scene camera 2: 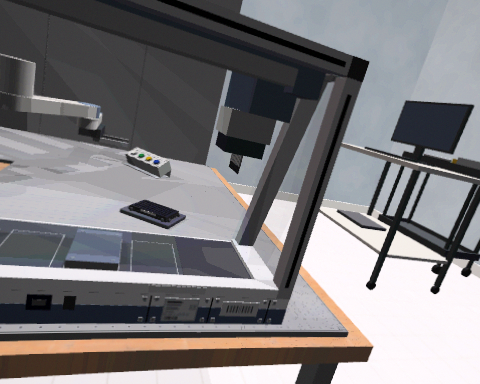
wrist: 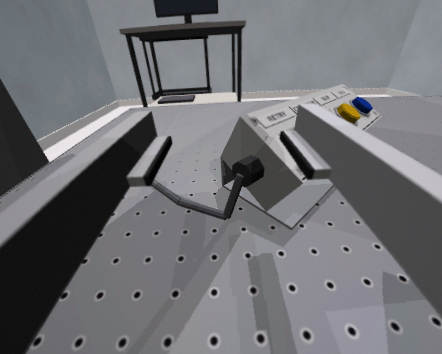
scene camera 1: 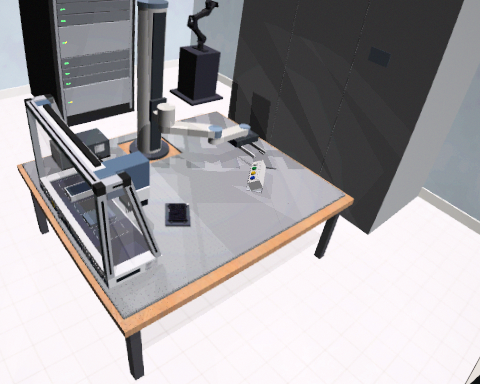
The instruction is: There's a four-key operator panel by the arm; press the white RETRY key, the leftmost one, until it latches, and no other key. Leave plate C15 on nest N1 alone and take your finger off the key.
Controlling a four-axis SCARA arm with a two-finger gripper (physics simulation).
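Seen in the pictures: gripper, fingertip midpoint: (scene camera 2: 128,143) (wrist: 225,124) (scene camera 1: 260,154); arm's base at its link origin: (scene camera 1: 149,149).
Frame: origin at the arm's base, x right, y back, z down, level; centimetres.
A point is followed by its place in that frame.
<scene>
The operator panel (scene camera 1: 257,183) @[y -69.1, x -26.5, z -7.1 cm] (scene camera 2: 146,164) (wrist: 255,142) @[y -54.2, x -42.6, z -7.9 cm] is a sloped white box with green (scene camera 2: 141,156), yellow (scene camera 2: 148,158) @[y -61.0, x -30.2, z -8.1 cm] (wrist: 348,113) @[y -60.2, x -31.5, z -8.1 cm] and blue (scene camera 2: 156,162) @[y -64.3, x -25.8, z -7.9 cm] (wrist: 362,105) @[y -63.4, x -27.7, z -8.1 cm] keys; the white RETRY key (scene camera 2: 134,153) @[y -54.9, x -37.2, z -7.7 cm] is at its left end. In the wrist view the right finger hides the white and green keys. My gripper (scene camera 1: 259,155) @[y -51.6, x -45.0, z -10.3 cm] (scene camera 2: 128,141) @[y -51.6, x -45.0, z -10.3 cm] (wrist: 225,124) @[y -51.6, x -45.0, z -10.3 cm] is shut to its narrow setting, a gap between its fingers, holding nothing. Its right fingertip is over the RETRY end; contact cannot be told. A black plate (scene camera 1: 177,213) (scene camera 2: 154,210) sits on a flat dark nest (scene camera 1: 177,224) (scene camera 2: 167,224); no label is readable.
A black cable (wrist: 200,208) @[y -53.4, x -47.5, z -1.9 cm] leaves the panel's end plug (wrist: 248,170) @[y -52.7, x -43.3, z -6.3 cm] and runs toward the left finger. A framed deck machine (scene camera 1: 102,225) @[y -85.1, x 69.9, z -35.6 cm] (scene camera 2: 292,210) @[y -79.8, x 70.5, z -25.0 cm] stands along one table side. The arm's column (scene camera 1: 150,80) @[y -6.5, x 3.8, z -48.7 cm] stands at the back. A dark cabinet (scene camera 1: 310,100) rises beyond the table edge.
</scene>
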